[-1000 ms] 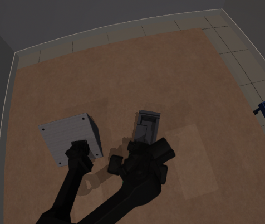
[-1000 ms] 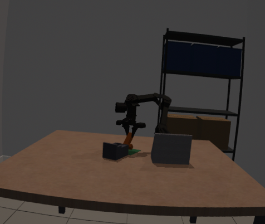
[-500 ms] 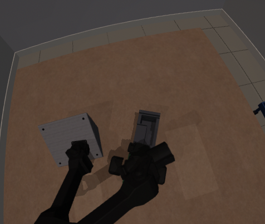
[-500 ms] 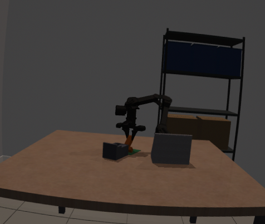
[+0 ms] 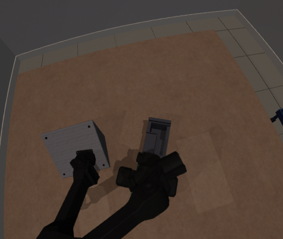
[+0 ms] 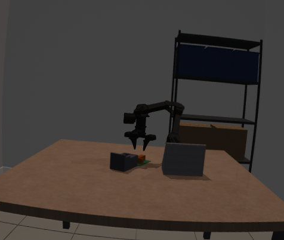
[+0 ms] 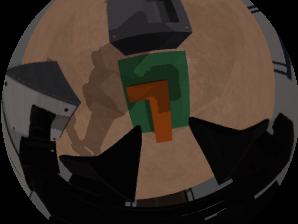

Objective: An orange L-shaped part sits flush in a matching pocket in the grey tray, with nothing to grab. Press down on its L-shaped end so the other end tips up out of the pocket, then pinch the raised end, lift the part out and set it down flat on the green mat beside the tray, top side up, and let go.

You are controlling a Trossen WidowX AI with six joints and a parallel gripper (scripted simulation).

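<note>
Right now my gripper tip is 5 cm above the orange L-shaped part, 2 cm to the right of it and 1 cm past it. From my gripper tip the other things lie so: green mat 8 cm below, 2 cm to the left, 1 cm ahead.
</note>
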